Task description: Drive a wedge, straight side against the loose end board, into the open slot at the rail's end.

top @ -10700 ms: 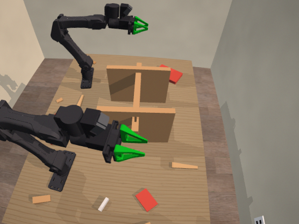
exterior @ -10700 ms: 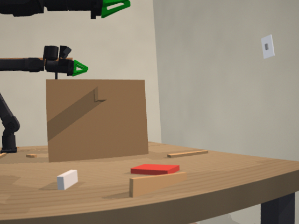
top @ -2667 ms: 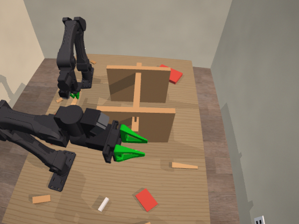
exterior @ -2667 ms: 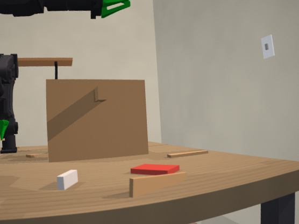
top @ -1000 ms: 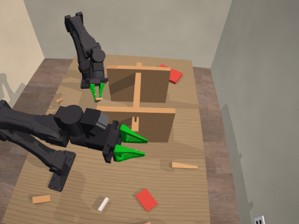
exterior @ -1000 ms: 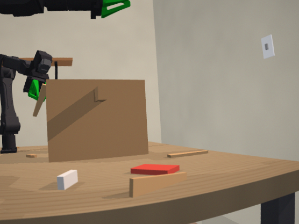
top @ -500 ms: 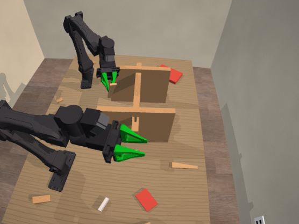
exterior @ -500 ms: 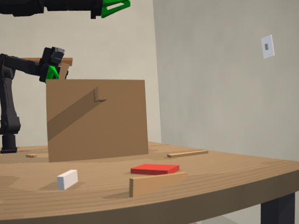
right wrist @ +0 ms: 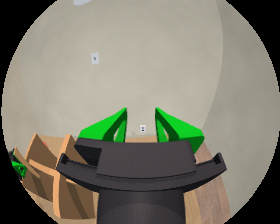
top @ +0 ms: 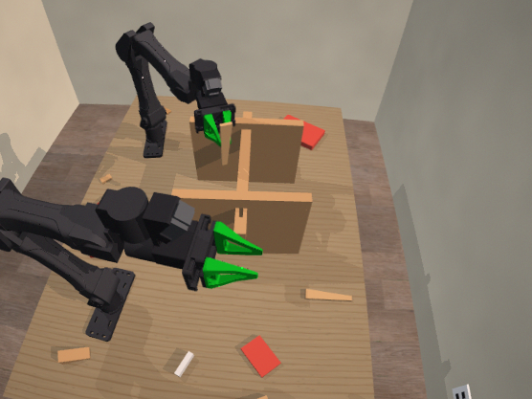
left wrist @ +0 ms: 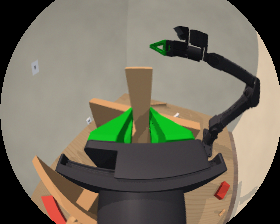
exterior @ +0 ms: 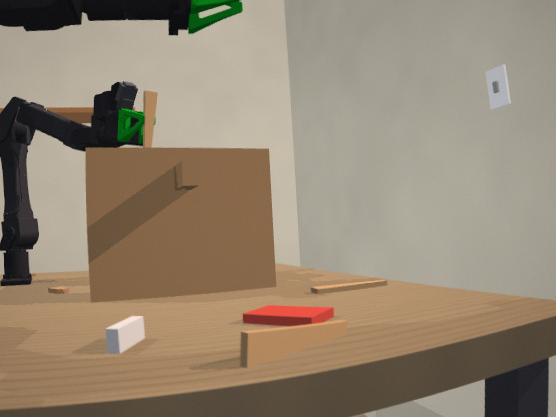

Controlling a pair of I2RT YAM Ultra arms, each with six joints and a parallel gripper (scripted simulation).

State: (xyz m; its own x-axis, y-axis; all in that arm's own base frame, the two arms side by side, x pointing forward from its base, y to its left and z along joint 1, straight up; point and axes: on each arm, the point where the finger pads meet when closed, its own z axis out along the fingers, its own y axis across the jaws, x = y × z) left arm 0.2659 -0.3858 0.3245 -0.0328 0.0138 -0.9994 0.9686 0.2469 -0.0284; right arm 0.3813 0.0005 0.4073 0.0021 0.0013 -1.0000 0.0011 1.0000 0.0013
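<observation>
Right now the light wooden rail is 40 mm ahead of my left hand, 40 mm to the left of it and 130 mm below it. Also, from my left hand: white block: 90 mm behind, 430 mm to the right, 310 mm below.
</observation>
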